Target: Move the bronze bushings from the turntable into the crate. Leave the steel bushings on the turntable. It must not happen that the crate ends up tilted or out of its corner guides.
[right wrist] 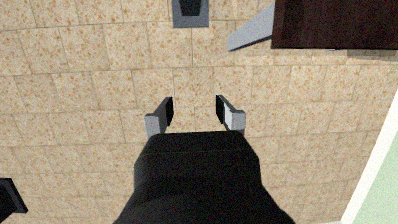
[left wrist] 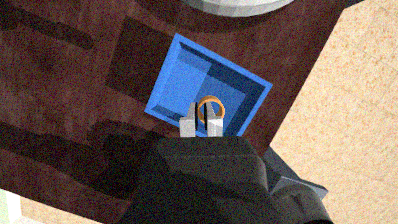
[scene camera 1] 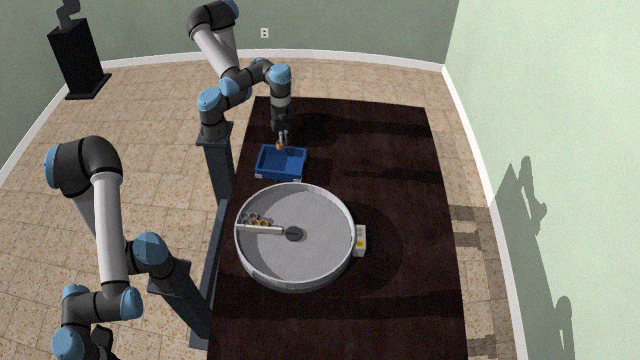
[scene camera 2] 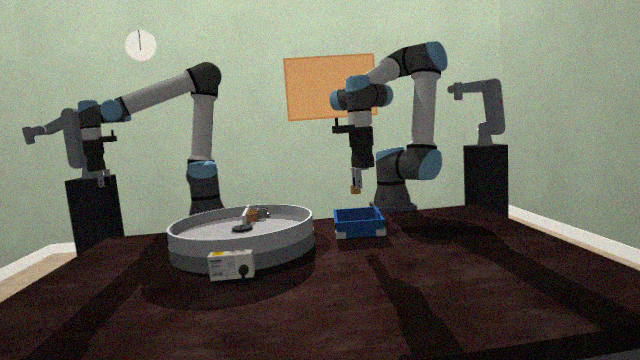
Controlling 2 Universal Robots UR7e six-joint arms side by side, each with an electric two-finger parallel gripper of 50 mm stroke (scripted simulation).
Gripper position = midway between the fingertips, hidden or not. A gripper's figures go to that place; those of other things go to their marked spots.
Labels:
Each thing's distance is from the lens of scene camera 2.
my left gripper (scene camera 2: 357, 188): 1.20 m
my right gripper (scene camera 2: 105, 185): 1.75 m
blue crate (scene camera 2: 357, 222): 1.13 m

